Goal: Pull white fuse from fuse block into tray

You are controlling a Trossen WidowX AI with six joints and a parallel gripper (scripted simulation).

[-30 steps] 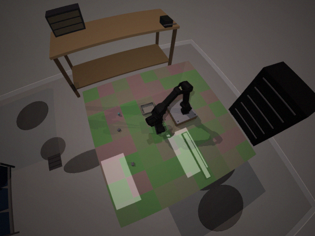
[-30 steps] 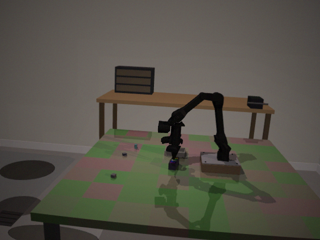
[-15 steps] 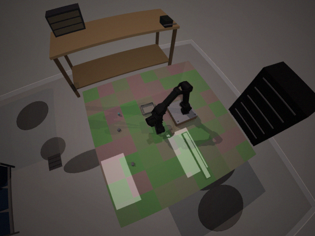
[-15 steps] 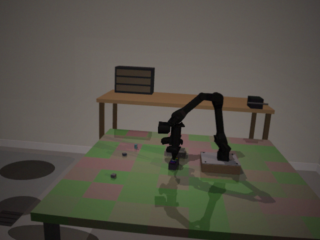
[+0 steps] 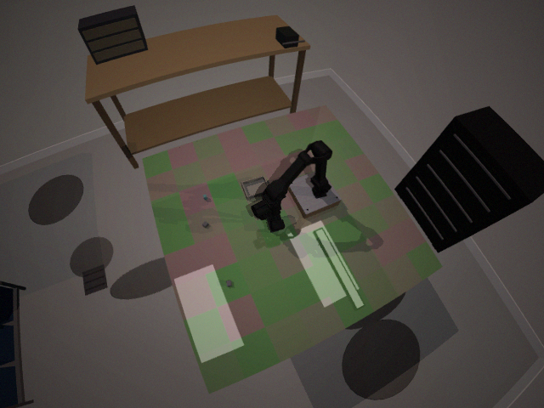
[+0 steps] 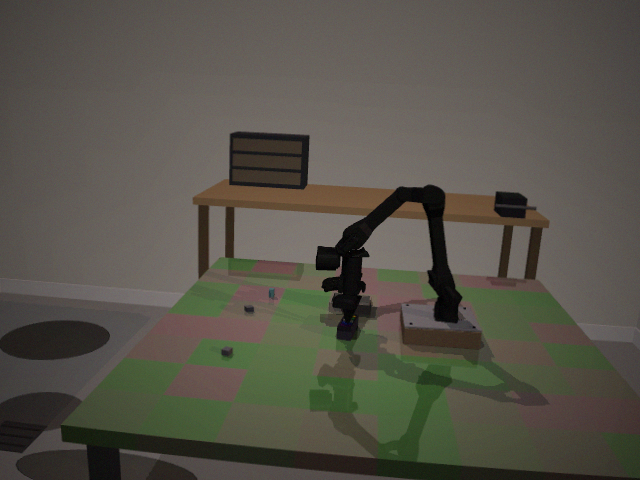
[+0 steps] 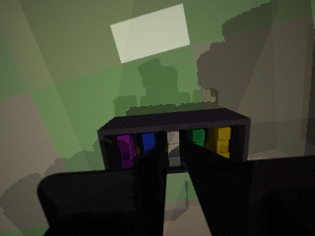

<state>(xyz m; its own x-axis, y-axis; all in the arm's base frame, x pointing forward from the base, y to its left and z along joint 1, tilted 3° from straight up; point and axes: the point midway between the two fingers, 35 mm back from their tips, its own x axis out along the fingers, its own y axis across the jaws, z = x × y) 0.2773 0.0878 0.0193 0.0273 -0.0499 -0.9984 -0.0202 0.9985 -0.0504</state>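
Now: gripper tip 10 mm above the white fuse. Also, from my gripper tip: teal piece (310 mm ahead, 210 mm to the right, 20 mm below).
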